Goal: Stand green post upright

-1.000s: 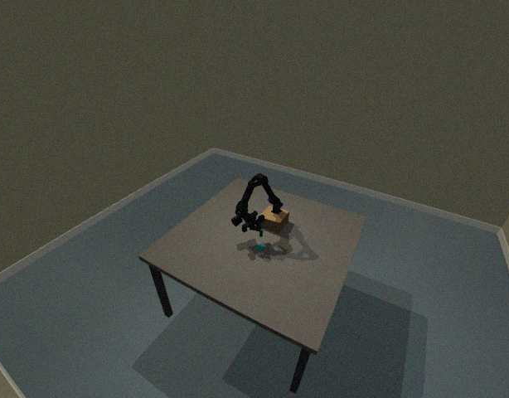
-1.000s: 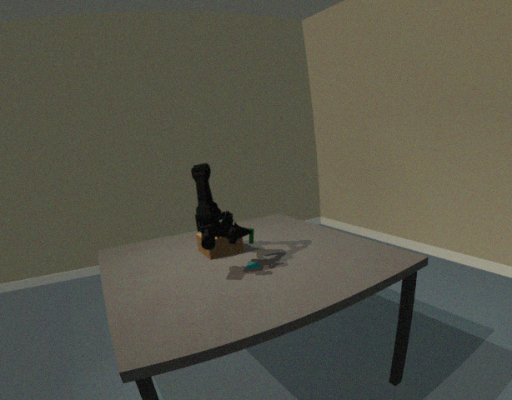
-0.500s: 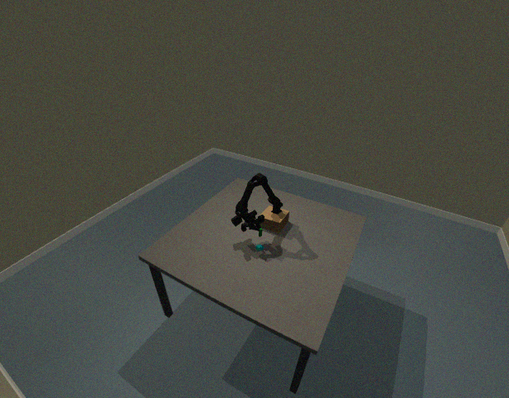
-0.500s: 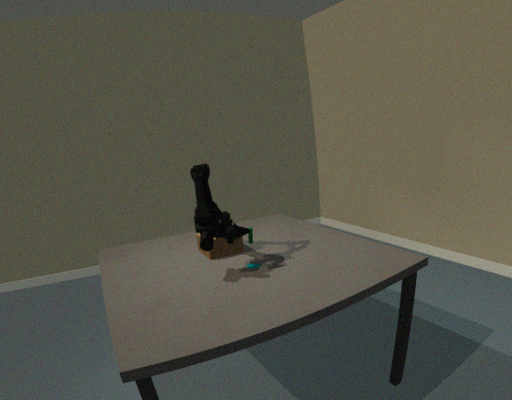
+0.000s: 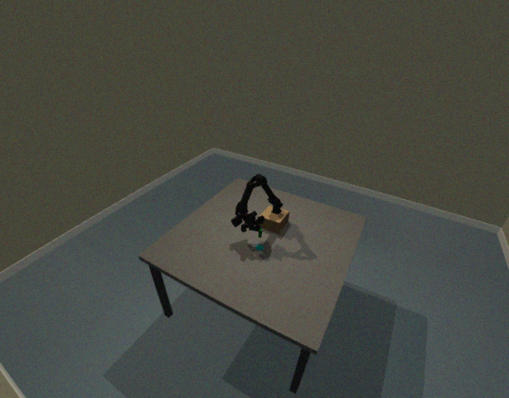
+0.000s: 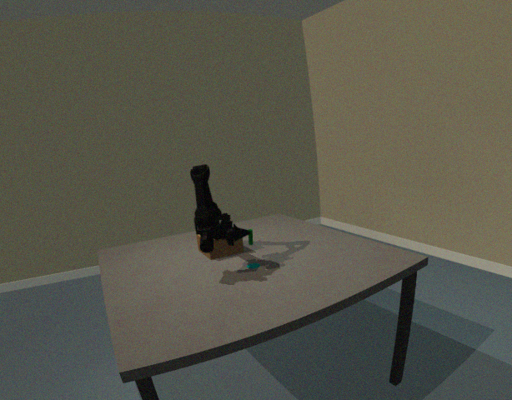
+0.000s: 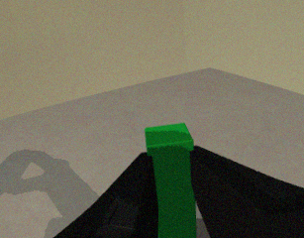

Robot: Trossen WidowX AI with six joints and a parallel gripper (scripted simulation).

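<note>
The cyan circle lies 16 cm below my gripper tip. The rest, counted from my gripper tip: green post (2 cm below).
</note>
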